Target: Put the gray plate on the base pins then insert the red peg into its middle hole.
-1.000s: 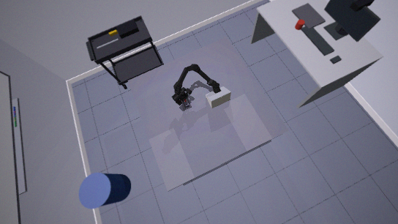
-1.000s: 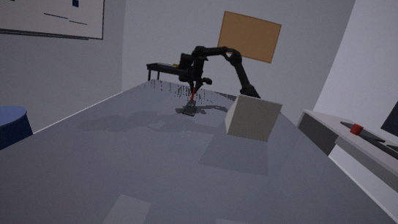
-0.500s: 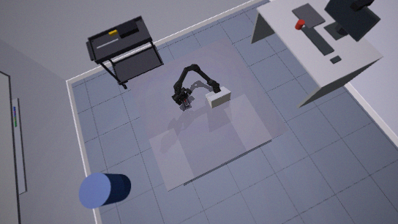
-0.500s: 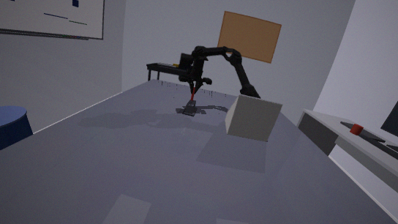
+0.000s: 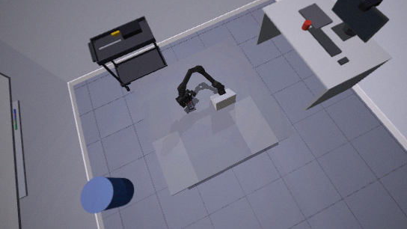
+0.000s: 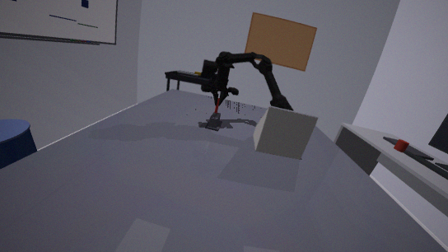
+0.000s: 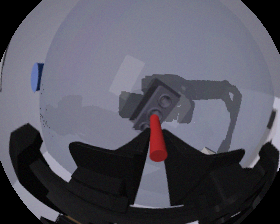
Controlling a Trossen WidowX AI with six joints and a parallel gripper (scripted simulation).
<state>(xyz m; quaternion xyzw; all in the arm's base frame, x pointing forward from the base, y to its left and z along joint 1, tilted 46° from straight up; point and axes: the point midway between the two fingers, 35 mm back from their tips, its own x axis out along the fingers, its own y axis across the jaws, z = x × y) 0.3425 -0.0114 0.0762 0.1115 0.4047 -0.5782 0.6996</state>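
My gripper tip is 70 mm above the gray plate. From my gripper tip the other things lie so: red peg right at my gripper tip.
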